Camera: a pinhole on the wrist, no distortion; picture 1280 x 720 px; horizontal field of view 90.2 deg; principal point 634.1 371.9 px. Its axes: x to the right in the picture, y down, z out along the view. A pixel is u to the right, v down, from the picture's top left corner.
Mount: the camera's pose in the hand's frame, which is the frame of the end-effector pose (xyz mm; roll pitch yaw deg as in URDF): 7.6 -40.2 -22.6 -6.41 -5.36 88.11
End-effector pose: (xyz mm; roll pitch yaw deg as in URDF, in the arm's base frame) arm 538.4 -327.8 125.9 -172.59 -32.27 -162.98
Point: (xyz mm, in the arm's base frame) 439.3 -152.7 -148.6
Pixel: outside the picture
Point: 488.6 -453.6 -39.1
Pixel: 574.3 366.1
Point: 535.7 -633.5 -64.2
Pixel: 199.8 353.4
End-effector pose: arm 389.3 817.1 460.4 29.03 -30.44 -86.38
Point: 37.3 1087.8 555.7
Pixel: 465.9 617.0
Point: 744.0 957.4 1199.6
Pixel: outside the picture
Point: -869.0 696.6 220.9
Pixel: outside the picture
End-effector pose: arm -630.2 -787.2 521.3 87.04 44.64 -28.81
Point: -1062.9 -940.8 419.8
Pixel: 248.0 539.5
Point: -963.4 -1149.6 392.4
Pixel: 491.5 294.2
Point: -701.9 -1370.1 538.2
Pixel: 911.9 145.5
